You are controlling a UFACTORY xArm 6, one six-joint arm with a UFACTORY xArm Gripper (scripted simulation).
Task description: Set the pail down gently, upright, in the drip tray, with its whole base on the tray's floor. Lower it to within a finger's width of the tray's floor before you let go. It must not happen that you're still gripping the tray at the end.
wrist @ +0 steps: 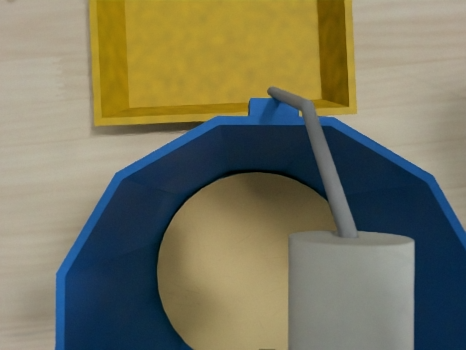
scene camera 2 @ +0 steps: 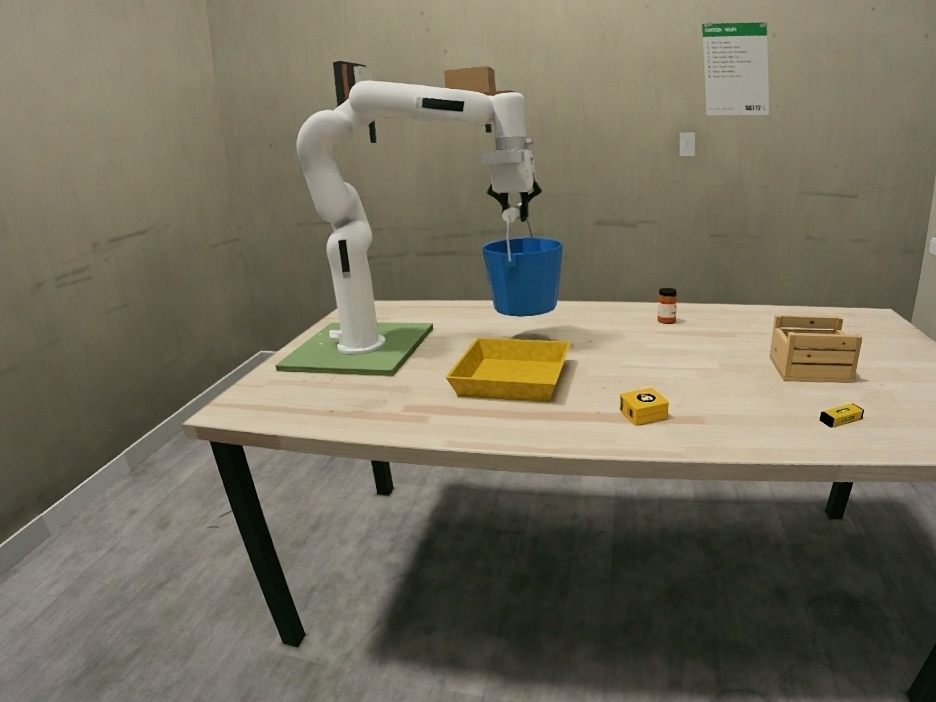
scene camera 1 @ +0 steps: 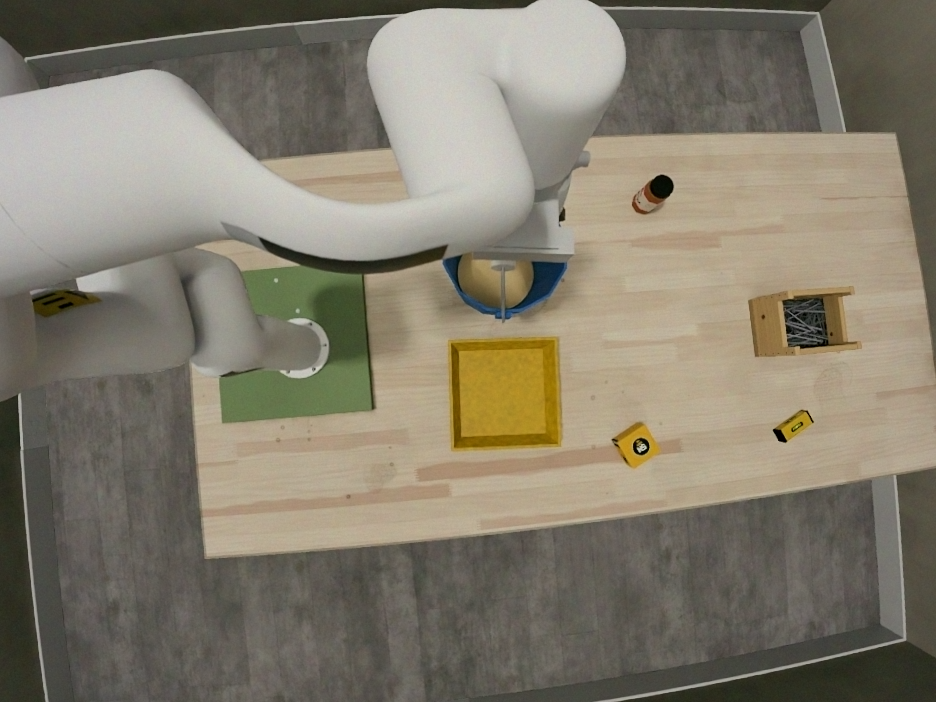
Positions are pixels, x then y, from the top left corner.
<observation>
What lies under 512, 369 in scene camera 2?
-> A yellow drip tray.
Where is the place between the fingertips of the gripper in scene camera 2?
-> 515, 220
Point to a yellow drip tray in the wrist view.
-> At 147, 69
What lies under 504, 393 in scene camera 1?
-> A yellow drip tray.
</observation>
